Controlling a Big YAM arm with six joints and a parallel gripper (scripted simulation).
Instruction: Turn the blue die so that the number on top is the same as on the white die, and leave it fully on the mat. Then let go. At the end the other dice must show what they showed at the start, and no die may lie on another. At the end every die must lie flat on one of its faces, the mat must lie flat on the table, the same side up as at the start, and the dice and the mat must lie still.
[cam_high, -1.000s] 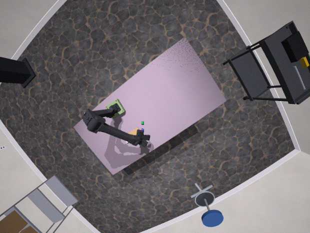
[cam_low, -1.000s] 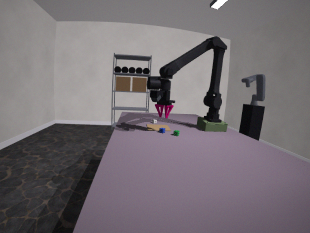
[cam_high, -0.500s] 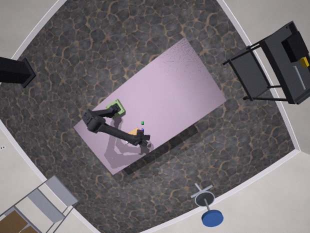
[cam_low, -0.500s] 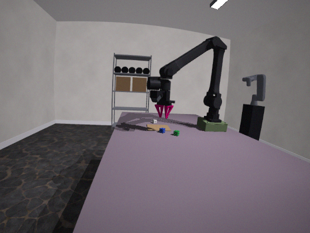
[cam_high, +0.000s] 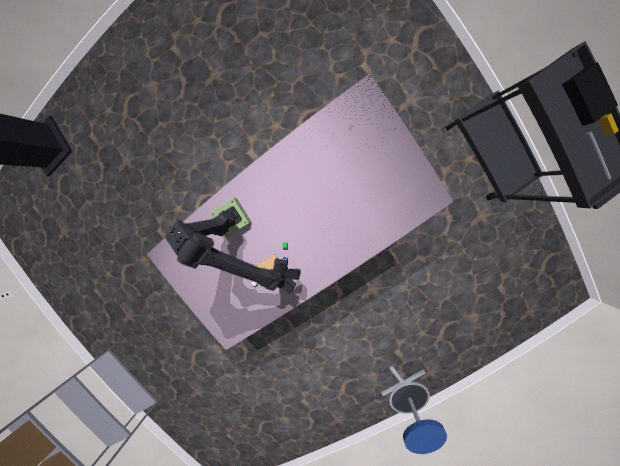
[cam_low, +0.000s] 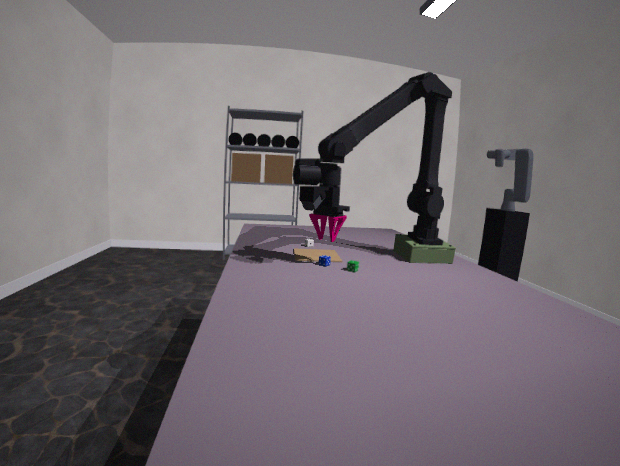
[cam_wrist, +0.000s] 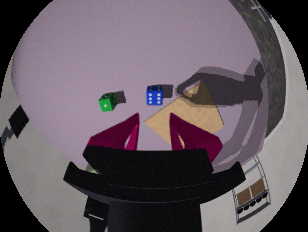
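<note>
Now: the blue die 70 mm below my hand. Round my hand: white die 230 mm to the right, 70 mm below, 30 mm ahead; then tan mat 100 mm to the right, 80 mm below, 10 mm ahead; then green die 70 mm below, 70 mm behind, 50 mm to the left.
</note>
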